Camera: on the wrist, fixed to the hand. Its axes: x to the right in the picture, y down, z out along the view.
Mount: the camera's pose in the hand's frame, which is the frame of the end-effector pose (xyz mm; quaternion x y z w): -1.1 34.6 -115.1 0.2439 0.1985 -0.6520 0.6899
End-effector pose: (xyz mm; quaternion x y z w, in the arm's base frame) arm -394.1 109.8 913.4 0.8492 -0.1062 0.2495 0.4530
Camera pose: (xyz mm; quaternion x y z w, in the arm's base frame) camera -446.8 184.8 991.1 0.7161 0.6312 0.0712 0.2892
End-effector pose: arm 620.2 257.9 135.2 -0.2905 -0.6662 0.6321 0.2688
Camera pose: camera 706.1 337.2 107.2 0.1740 -0.4415 0.3657 0.8007
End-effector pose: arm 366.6 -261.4 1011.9 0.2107 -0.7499 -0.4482 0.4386
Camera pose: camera 467.3 -299.1 1065.6 0.8303 -0.4022 -0.3705 0.1078
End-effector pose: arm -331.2 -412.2 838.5 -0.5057 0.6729 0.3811 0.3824
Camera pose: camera -379.5 -508.5 891.9 -0.7700 0.3034 -0.2509 0.5021
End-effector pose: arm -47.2 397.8 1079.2 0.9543 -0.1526 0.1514 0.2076
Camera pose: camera -86.4 419.0 1190.8 0.7785 0.5951 0.1957 0.0395
